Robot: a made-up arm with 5 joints.
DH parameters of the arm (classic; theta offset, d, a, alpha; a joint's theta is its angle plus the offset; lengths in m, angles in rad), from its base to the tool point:
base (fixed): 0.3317 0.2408 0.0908 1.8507
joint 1: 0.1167 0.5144 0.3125 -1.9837
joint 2: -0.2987 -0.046 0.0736 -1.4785
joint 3: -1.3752 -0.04 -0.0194 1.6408
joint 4: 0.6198 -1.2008 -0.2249 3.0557
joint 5: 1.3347 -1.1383 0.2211 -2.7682
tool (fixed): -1.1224 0.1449 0 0
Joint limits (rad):
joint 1: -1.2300..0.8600
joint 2: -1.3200..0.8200
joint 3: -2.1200..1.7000
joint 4: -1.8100..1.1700
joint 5: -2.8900..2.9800
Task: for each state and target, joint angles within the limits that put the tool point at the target. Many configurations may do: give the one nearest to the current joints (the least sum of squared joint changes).
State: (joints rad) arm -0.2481 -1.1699 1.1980 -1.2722 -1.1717
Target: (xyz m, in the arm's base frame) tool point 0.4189 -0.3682 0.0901
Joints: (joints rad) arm -0.1686 -0.8569 1.2074 -0.7423 -0.6237
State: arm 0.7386 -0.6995 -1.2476 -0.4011 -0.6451
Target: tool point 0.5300 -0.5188 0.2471
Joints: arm 0.8600 -0.6232 -0.9324 -0.1372 -1.0166
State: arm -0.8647 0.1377 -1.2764 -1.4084 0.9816
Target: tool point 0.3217 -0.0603 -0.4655
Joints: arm -0.8347 0.2565 -1.1660 -1.5907 0.9565
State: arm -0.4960 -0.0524 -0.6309 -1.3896 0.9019
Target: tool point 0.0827 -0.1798 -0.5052
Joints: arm -1.1331 0.0664 -0.7363 -1.4296 1.1958
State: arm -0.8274 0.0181 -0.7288 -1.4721 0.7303
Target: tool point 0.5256 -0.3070 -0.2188
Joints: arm -0.1373 0.1033 -0.2183 -1.4543 0.0316
